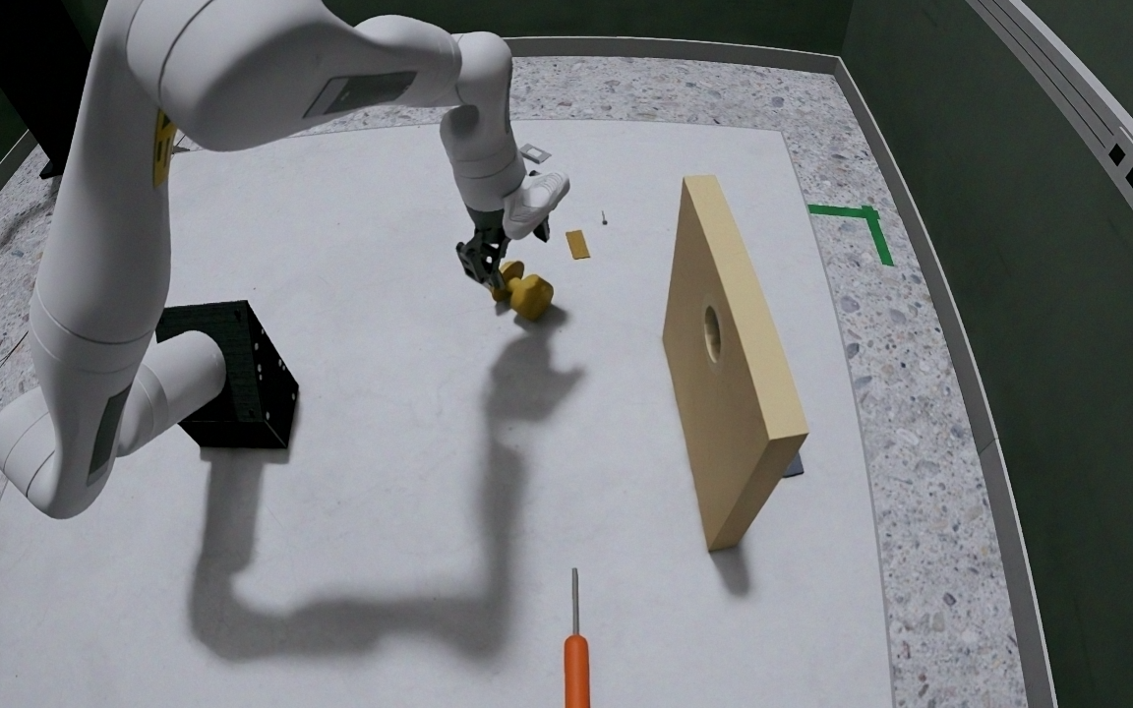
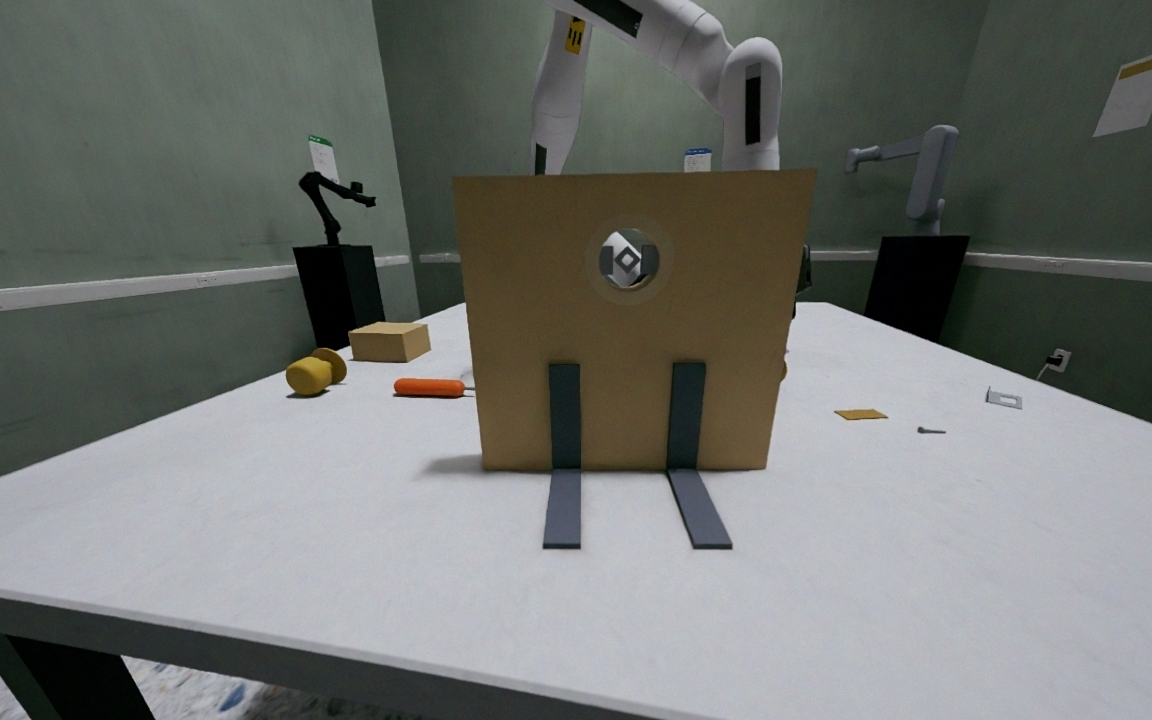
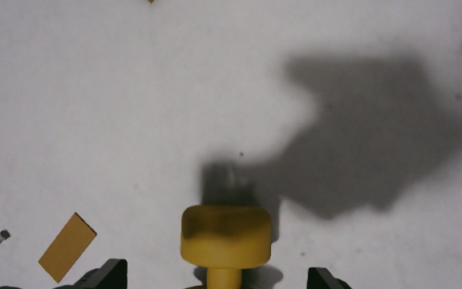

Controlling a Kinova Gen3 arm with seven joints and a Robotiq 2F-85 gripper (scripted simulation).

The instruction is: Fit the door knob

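My gripper is now 8 cm short of the brass plate, 13 cm to the right of it and 11 cm above it. The rest, counted from my hand: cardboard box (15 cm behind, 68 cm to the right, 9 cm below); orange-handled screwdriver (5 cm ahead, 45 cm to the right, 10 cm below); small screw (12 cm ahead, 18 cm to the left, 11 cm below).
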